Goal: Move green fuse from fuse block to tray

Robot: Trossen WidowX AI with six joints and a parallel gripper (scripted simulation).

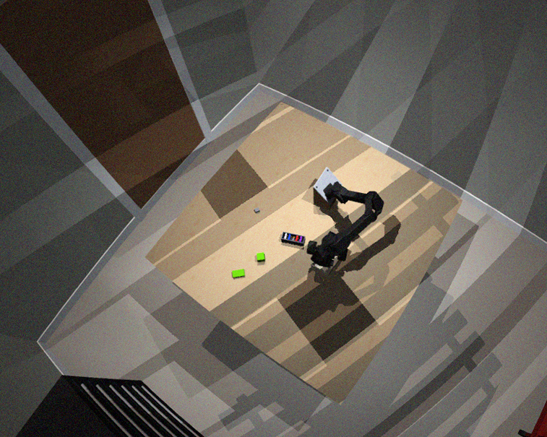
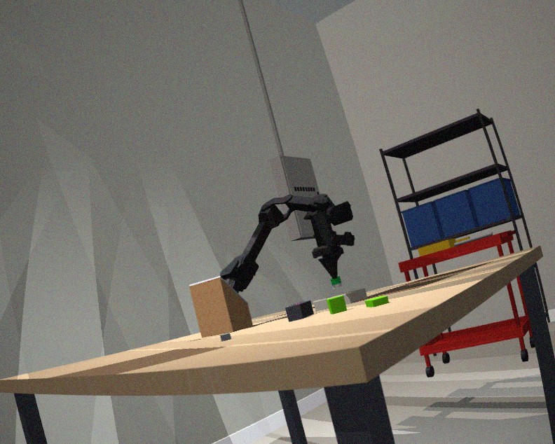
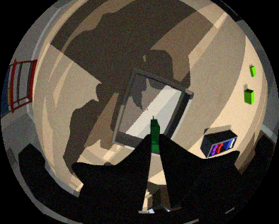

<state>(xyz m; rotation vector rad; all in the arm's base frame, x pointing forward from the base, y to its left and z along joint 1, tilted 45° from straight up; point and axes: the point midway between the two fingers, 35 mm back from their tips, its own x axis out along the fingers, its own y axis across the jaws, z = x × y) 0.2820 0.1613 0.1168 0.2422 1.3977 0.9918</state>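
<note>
Right now my gripper tip is 10 mm above the green fuse. Also, from my gripper tip: green cube (270 mm to the right, 190 mm ahead, 60 mm below); flat green block (330 mm ahead, 310 mm to the right, 70 mm below); grey tray (80 mm below).
</note>
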